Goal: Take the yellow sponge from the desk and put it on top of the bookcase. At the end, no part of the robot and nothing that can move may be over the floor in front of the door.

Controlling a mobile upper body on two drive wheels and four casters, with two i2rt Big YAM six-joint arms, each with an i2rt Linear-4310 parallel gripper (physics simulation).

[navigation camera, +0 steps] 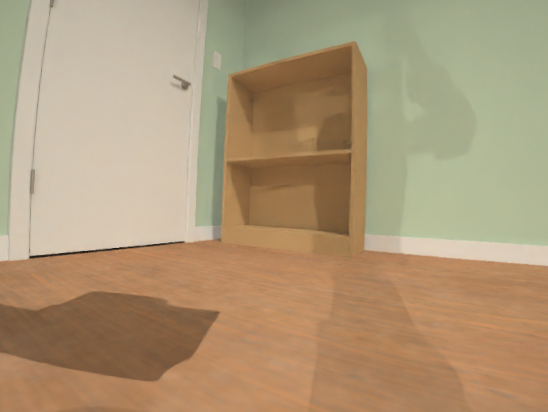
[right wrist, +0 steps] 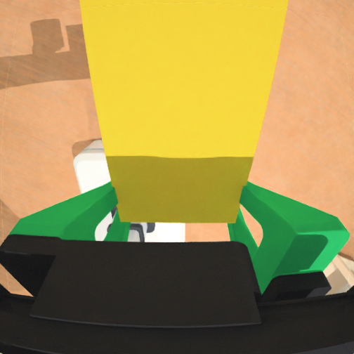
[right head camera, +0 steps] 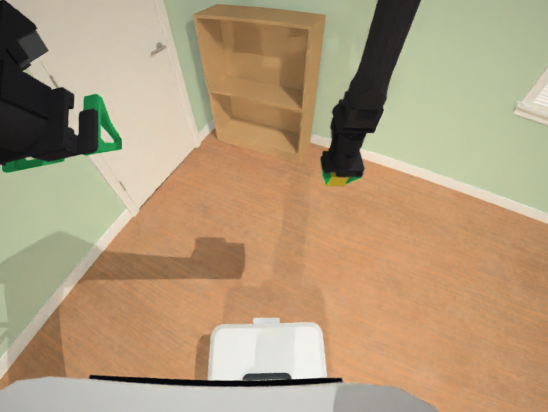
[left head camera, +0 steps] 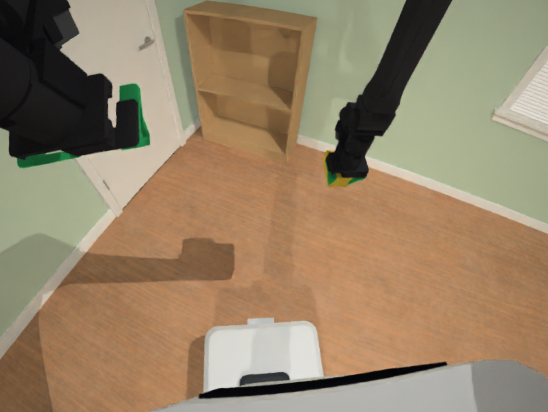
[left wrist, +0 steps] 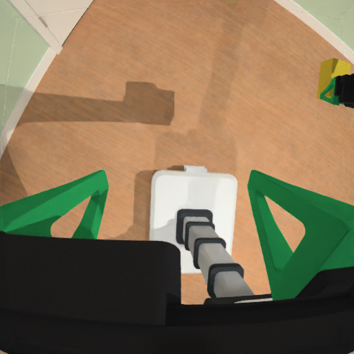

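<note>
The yellow sponge is held between the green fingers of my right gripper, which is shut on it. The sponge hangs in the air, lower right of the bookcase in both head views. My left gripper is open and empty, at the left of the head views, where it covers part of the door. The wooden bookcase stands against the green wall. Its top board shows in both head views; its upper surface is hidden in the navigation view. The desk does not show.
A white door is in the wall to the left of the bookcase and is shut. My white base is at the bottom. A window is at the right. Arm shadows fall on the floor.
</note>
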